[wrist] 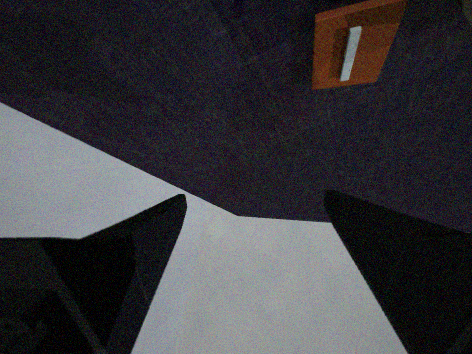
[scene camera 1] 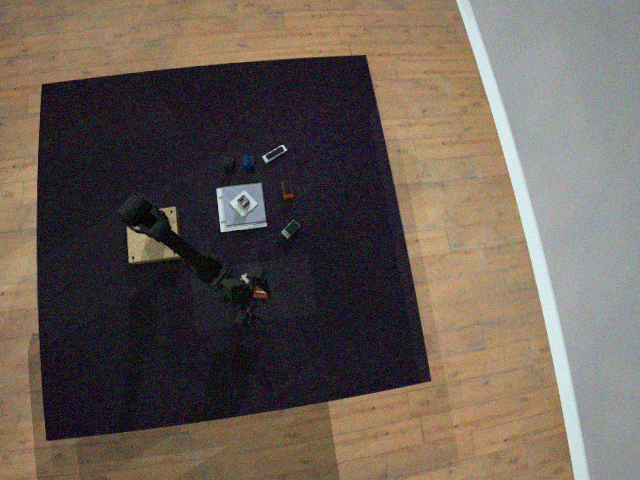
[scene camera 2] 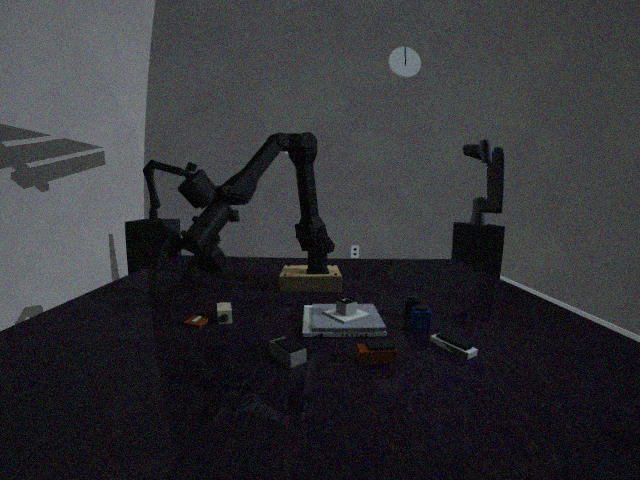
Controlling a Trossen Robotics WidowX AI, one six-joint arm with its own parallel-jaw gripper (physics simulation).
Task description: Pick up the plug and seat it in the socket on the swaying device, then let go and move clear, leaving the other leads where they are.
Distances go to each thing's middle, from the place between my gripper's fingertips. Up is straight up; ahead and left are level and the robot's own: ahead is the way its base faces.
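Labels:
Grey plug (scene camera 2: 290,352): my gripper 8 cm above it, 13 cm short of it, 25 cm to the right of it. Device (scene camera 2: 346,318): 7 cm below my hand, 36 cm to the left, 3 cm behind.

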